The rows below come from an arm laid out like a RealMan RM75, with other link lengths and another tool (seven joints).
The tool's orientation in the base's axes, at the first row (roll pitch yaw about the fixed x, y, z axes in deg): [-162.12 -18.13 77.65]
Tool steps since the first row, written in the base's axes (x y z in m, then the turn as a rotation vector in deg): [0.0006 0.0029 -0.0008 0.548 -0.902 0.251]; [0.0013 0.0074 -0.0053 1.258 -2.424 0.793]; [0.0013 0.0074 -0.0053 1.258 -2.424 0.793]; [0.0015 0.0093 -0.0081 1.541 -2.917 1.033]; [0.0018 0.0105 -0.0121 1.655 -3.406 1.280]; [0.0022 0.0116 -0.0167 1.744 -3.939 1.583]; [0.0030 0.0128 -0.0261 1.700 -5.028 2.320]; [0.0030 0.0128 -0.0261 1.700 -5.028 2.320]
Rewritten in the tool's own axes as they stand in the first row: [0.0026 0.0005 0.0016 -0.648 0.547 -0.677]; [0.0055 0.0020 0.0071 -1.748 1.231 -1.875]; [0.0055 0.0020 0.0071 -1.748 1.231 -1.875]; [0.0064 0.0028 0.0103 -2.073 1.484 -2.334]; [0.0063 0.0041 0.0142 -2.427 1.574 -2.758]; [0.0060 0.0057 0.0187 -2.810 1.629 -3.243]; [0.0044 0.0091 0.0274 -3.600 1.492 -4.285]; [0.0044 0.0091 0.0274 -3.600 1.492 -4.285]
